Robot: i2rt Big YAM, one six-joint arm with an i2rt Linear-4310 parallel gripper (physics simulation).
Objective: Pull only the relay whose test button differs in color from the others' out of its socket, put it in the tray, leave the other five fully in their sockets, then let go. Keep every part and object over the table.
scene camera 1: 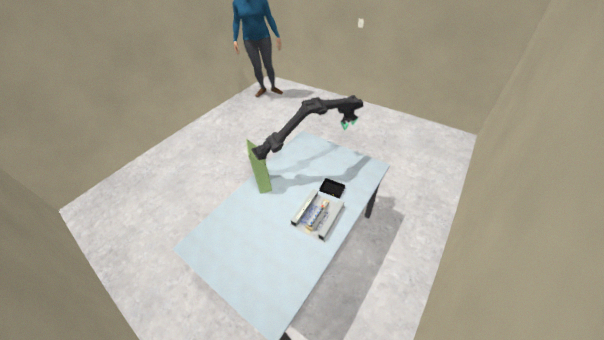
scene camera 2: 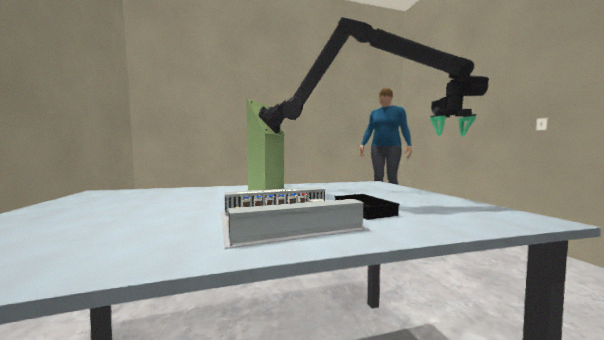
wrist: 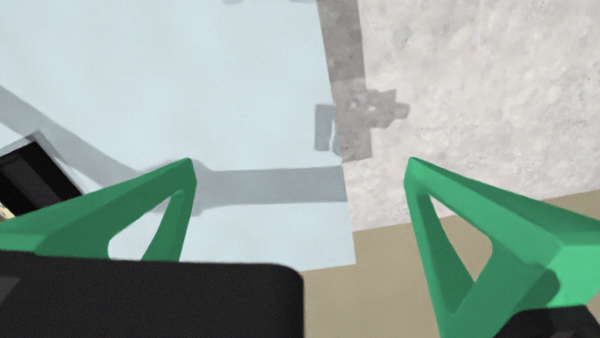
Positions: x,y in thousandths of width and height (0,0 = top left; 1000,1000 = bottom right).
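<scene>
You'd find the gripper (scene camera 2: 746,399) in view there, and the wrist view has that gripper (wrist: 501,501) as well.
</scene>
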